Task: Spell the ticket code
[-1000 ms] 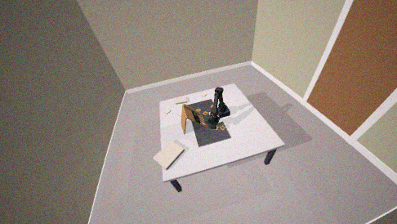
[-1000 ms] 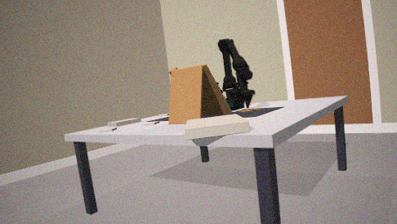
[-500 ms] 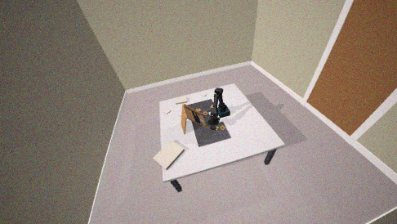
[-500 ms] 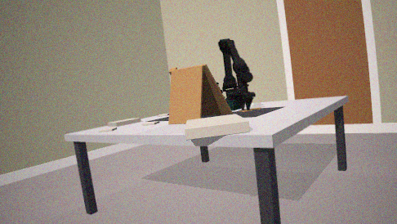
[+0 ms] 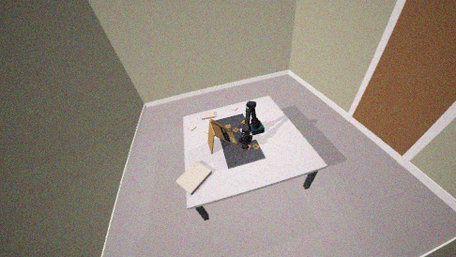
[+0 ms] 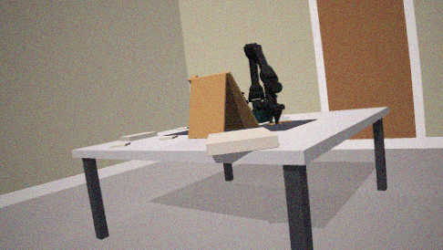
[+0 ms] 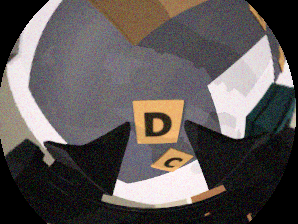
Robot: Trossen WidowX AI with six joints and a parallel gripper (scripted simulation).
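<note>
My gripper tip is now right at the orange letter tile. Also, from my gripper tip: white ticket: 120 mm ahead, 130 mm to the right, 70 mm above; cream book: 620 mm ahead, 70 mm to the left, 20 mm above; dark mat: 190 mm to the right.
</note>
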